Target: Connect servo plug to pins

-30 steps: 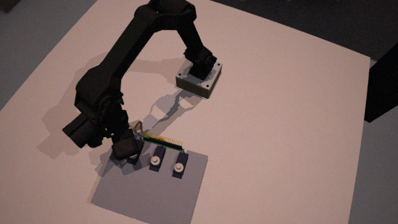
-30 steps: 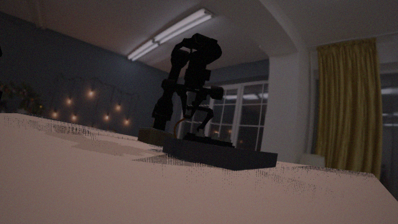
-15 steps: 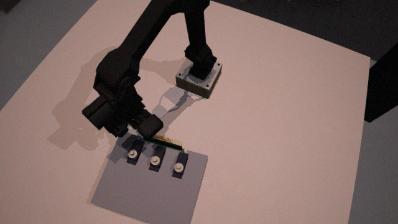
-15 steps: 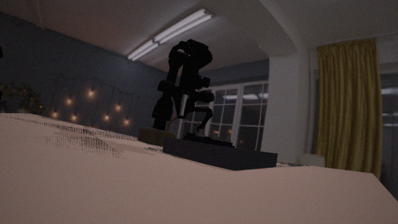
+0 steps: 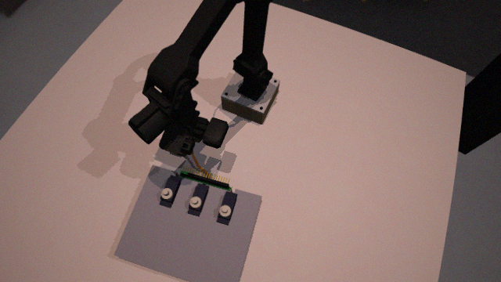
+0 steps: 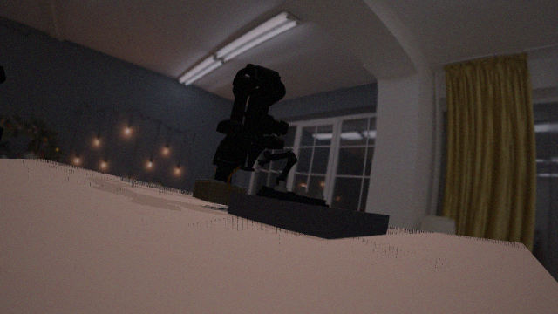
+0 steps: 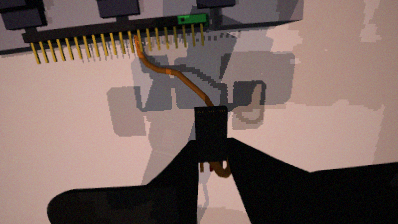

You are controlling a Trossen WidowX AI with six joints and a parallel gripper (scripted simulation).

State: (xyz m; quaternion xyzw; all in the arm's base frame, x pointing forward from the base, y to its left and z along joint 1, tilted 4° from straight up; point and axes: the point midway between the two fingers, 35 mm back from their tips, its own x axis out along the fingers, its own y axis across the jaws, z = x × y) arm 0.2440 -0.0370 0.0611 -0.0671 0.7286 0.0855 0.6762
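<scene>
The bright green band is 70 mm ahead of my gripper tip, 40 mm below it and 20 mm to the left of it. From my gripper tip the other things lie so: grey holder plate: 210 mm ahead, 120 mm to the left, 90 mm below; then dot: 70 mm ahead, 40 mm below, 30 mm to the left.
</scene>
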